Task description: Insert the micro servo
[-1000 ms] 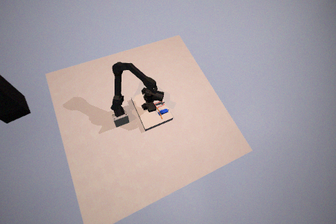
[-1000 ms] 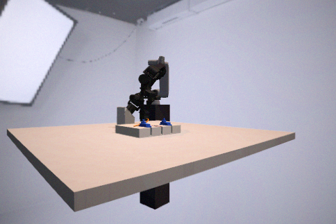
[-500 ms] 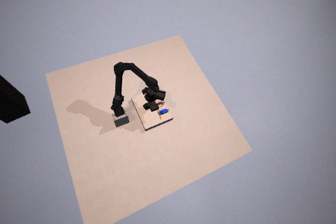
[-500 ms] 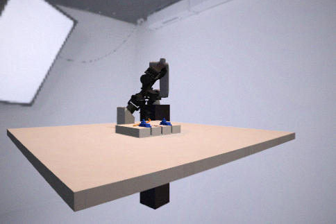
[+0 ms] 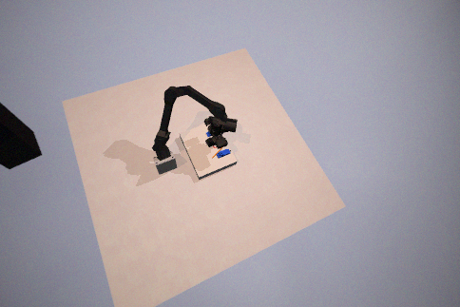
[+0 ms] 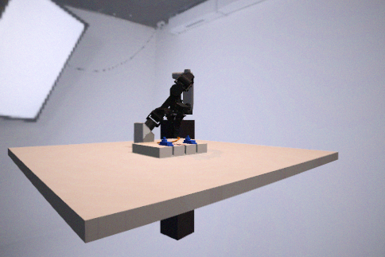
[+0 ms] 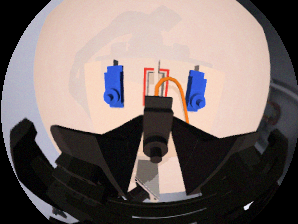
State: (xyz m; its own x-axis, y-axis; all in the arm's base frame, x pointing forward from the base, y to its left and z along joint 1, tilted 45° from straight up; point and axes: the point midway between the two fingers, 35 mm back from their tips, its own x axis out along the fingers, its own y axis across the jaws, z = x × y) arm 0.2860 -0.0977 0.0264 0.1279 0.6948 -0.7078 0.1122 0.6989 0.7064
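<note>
Now: gripper tip 80 mm past the deck, 10 mm to the right of it and 100 mm above it.
</note>
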